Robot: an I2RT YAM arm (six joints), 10 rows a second.
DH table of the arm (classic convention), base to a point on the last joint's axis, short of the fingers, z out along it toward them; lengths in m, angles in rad. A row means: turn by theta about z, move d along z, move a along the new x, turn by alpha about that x. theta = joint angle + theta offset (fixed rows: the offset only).
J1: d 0.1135, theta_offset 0, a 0.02, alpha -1.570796
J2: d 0, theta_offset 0, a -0.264, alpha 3.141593
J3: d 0, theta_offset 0.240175, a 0.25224, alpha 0
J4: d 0, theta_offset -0.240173, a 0.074, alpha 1.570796
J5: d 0, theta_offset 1.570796, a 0, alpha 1.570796
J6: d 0.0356, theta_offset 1.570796, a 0, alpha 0
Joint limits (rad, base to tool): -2.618..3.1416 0..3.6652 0..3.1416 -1.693..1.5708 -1.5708..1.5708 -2.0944..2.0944
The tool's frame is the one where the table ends.
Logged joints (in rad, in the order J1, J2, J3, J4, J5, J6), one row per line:
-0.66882, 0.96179, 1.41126, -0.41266, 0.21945, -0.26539
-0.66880, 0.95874, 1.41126, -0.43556, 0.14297, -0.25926
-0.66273, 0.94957, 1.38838, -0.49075, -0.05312, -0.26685
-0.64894, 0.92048, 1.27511, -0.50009, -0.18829, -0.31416
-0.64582, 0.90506, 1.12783, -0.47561, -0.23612, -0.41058
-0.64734, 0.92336, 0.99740, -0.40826, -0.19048, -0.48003
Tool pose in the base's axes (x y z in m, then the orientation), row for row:
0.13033, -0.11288, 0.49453, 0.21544, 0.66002, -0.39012, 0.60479
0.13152, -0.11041, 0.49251, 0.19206, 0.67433, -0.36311, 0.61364
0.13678, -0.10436, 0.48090, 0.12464, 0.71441, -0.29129, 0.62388
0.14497, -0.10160, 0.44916, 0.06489, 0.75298, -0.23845, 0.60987
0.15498, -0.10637, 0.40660, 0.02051, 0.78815, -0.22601, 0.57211
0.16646, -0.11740, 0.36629, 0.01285, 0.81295, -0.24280, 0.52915
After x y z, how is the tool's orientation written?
As a quaternion, x y z w.
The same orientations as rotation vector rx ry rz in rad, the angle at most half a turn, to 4 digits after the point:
0.4985, 1.5271, -0.9026
0.4428, 1.5546, -0.8371
0.2861, 1.6401, -0.6687
0.1498, 1.7386, -0.5506
0.0481, 1.8483, -0.5300
0.0307, 1.9414, -0.5798

